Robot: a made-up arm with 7 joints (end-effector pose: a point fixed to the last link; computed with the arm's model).
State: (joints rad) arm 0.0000 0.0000 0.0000 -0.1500 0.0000 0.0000 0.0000
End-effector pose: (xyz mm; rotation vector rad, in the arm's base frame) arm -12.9 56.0 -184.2 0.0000 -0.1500 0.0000
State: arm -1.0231 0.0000 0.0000 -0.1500 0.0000 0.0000 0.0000
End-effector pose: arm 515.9 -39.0 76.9 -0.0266 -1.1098 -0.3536
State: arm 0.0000 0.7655 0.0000 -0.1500 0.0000 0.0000 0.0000
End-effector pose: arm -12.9 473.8 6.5 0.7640 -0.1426 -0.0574
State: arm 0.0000 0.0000 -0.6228 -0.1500 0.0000 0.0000 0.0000
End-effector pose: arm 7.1 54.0 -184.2 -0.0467 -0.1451 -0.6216
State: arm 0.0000 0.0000 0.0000 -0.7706 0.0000 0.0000 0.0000
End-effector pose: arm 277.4 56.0 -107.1 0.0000 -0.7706 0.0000
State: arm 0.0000 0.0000 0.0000 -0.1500 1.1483 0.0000 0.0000
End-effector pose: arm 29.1 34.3 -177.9 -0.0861 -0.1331 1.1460
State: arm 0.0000 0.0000 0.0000 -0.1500 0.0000 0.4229 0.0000
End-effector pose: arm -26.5 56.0 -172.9 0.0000 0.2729 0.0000
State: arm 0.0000 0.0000 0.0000 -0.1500 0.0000 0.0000 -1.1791
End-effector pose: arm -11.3 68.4 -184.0 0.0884 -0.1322 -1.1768
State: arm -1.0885 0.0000 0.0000 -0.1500 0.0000 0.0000 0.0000
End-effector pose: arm 536.5 -50.7 109.0 -0.0283 -1.1710 -0.3765
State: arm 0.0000 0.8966 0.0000 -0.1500 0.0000 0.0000 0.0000
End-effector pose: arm -12.9 525.3 68.4 0.8949 -0.1398 -0.0673
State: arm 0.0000 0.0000 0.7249 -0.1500 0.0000 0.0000 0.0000
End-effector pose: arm -32.4 43.4 -184.2 0.0544 -0.1434 0.7235
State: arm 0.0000 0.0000 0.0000 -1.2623 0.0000 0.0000 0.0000
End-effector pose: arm 441.5 56.0 67.3 0.0000 -1.2623 0.0000
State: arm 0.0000 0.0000 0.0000 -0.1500 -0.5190 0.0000 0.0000
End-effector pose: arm -18.7 77.8 -185.1 0.0389 -0.1466 -0.5180
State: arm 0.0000 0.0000 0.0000 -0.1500 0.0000 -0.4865 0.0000
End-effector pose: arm 6.9 56.0 -189.1 0.0000 -0.6365 0.0000
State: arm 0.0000 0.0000 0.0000 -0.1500 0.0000 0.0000 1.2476
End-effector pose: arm -1.4 49.9 -182.5 -0.0936 -0.1300 1.2451
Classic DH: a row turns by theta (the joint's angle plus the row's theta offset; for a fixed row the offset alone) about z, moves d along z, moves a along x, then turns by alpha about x. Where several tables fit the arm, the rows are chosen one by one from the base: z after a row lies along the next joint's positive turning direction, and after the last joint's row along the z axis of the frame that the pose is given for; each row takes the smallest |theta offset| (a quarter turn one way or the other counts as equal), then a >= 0, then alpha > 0; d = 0 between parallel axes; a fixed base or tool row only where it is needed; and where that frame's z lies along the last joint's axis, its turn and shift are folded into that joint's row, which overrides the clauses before.
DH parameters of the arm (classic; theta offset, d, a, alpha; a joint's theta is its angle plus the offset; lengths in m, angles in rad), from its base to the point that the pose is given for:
base (fixed): 0 0.4444 0.004 -1.2217
joint 1: 1.5708 0.0214 0.0231 1.5708
joint 2: 1.2217 -0.01 -0.004 -1.5708
joint 3: -1.5708 -0.123 0.018 -1.5708
joint 4: 0 0.054 -0.06 1.5708
joint 5: 0 -0.448 -0.013 -1.5708
joint 6: 0 -0.017 -0.015 1.5708
joint 7: 0.4636 0 -0.0112 0
tool (fixed): -0.4636 -0.034 0 0

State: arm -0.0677 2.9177 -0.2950 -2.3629 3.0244 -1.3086 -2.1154
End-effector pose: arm 408.6 43.8 286.7 2.0186 -1.0144 -0.9706
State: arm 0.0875 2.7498 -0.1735 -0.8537 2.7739 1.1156 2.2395
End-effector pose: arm 379.9 211.7 795.6 -1.0689 -0.7685 2.4249
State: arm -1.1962 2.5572 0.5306 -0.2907 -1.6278 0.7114 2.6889
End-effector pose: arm -387.5 347.0 749.7 -1.0413 1.6646 -0.8524
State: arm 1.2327 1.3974 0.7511 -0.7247 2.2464 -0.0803 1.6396
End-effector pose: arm 14.1 613.5 463.4 0.5443 1.9895 -2.1519
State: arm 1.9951 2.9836 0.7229 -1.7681 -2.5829 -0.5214 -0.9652
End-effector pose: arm 82.9 -129.3 -17.6 0.0959 -0.0307 0.2146
